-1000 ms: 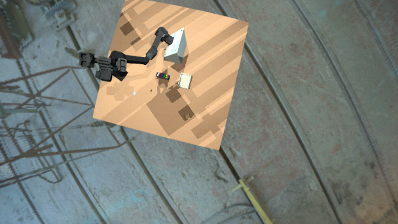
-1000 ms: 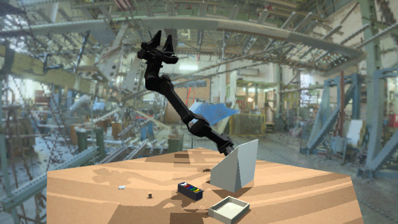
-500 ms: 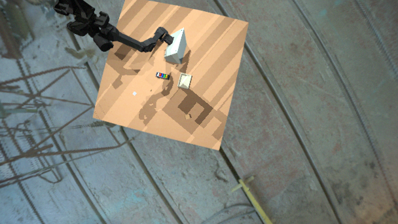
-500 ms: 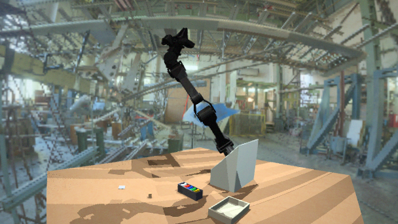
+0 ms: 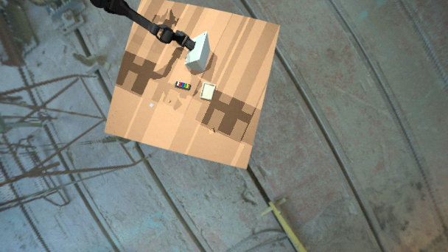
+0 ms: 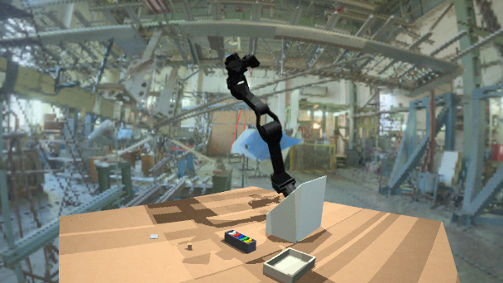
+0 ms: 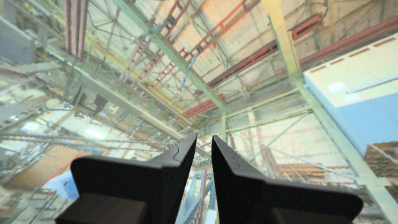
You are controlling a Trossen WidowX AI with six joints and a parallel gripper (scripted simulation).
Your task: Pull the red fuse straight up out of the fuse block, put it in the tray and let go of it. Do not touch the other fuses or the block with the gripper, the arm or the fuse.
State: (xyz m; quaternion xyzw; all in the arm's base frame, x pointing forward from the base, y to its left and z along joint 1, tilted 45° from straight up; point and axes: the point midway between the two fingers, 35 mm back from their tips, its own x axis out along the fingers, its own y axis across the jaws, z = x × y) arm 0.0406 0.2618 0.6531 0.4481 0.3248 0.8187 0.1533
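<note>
The white fuse lies 780 mm below my gripper tip, 260 mm ahead of it and 220 mm to the left of it. Also, from my gripper tip: blue fuse (780 mm below, 260 mm to the left, 260 mm ahead); green fuse (780 mm below, 280 mm to the left, 250 mm ahead); red fuse (780 mm below, 260 mm ahead, 240 mm to the left).
</note>
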